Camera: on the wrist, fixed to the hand. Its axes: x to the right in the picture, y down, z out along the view.
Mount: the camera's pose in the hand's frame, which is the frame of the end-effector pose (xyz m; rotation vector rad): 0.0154 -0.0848 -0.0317 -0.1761 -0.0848 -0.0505
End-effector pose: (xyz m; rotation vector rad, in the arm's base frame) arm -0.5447 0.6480 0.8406 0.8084 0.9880 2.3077
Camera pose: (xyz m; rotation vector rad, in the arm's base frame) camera -0.5596 0.6950 0.7631 0.7923 0.7481 2.2600
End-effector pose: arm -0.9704 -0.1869 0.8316 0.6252 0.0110 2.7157
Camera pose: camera -0.9682 -0.0999 0.8023 0.6770 -0.2278 2.6031
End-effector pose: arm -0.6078 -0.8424 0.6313 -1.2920 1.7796 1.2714
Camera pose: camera -0.5319 -0.8835 0.5998 -1.3483 1.5959 1.4590
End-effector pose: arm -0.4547 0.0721 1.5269 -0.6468 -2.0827 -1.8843
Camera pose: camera -0.5126 0.0380 1.4643 -0.7319 -2.0160 -2.1212
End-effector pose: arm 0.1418 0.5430 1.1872 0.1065 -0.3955 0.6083
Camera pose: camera 0.2126 0.4886 1.1656 -0.0262 -0.5253 0.5180
